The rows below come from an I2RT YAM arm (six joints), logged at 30 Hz.
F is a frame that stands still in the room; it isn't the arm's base.
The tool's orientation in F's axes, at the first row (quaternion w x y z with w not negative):
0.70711 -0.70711 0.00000 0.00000
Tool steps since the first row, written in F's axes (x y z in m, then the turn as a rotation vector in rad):
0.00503 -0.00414 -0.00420 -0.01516 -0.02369 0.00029
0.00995 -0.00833 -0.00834 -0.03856 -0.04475 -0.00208
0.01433 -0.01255 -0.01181 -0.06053 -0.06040 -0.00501
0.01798 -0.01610 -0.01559 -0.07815 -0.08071 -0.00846
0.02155 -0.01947 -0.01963 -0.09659 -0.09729 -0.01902
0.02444 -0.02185 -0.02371 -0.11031 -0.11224 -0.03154
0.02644 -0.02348 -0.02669 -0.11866 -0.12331 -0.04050
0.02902 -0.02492 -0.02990 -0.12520 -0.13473 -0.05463
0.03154 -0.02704 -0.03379 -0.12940 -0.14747 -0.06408
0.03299 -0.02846 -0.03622 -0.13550 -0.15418 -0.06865
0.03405 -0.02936 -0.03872 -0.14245 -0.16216 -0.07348
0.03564 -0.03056 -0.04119 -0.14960 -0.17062 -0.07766
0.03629 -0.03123 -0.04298 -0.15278 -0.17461 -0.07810
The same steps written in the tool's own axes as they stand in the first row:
0.00503 0.00420 -0.00414 -0.01516 -0.00029 -0.02369
0.00995 0.00834 -0.00833 -0.03856 0.00208 -0.04475
0.01433 0.01181 -0.01255 -0.06053 0.00501 -0.06040
0.01798 0.01559 -0.01610 -0.07815 0.00846 -0.08071
0.02155 0.01963 -0.01947 -0.09659 0.01902 -0.09729
0.02444 0.02371 -0.02185 -0.11031 0.03154 -0.11224
0.02644 0.02669 -0.02348 -0.11866 0.04050 -0.12331
0.02902 0.02990 -0.02492 -0.12520 0.05463 -0.13473
0.03154 0.03379 -0.02704 -0.12940 0.06408 -0.14747
0.03299 0.03622 -0.02846 -0.13550 0.06865 -0.15418
0.03405 0.03872 -0.02936 -0.14245 0.07348 -0.16216
0.03564 0.04119 -0.03056 -0.14960 0.07766 -0.17062
0.03629 0.04298 -0.03123 -0.15278 0.07810 -0.17461

